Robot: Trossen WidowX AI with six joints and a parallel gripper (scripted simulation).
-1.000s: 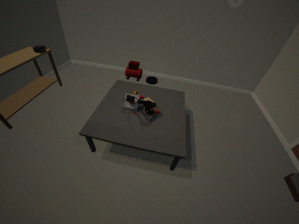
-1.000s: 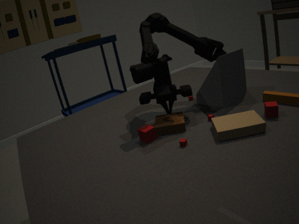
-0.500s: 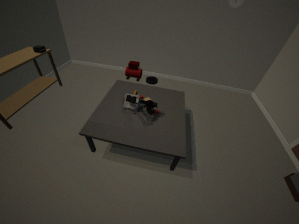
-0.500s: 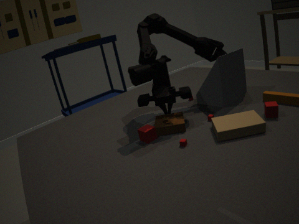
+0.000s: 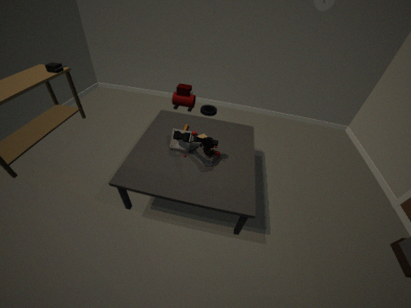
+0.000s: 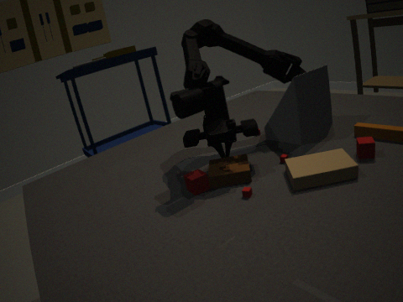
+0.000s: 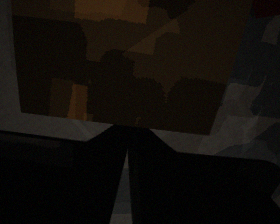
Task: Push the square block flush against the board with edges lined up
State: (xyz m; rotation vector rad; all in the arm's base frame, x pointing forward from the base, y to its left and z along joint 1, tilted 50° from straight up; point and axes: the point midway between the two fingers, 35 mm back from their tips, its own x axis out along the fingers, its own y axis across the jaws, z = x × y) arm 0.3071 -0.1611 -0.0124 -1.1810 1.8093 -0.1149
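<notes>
My gripper tip is now 40 mm to the right of the brown square block, 40 mm short of it and 10 mm below it. Also, from my gripper tip: orange bar (360 mm to the left, 290 mm behind, 10 mm above); tan board (250 mm to the left, 40 mm behind, 10 mm above).
</notes>
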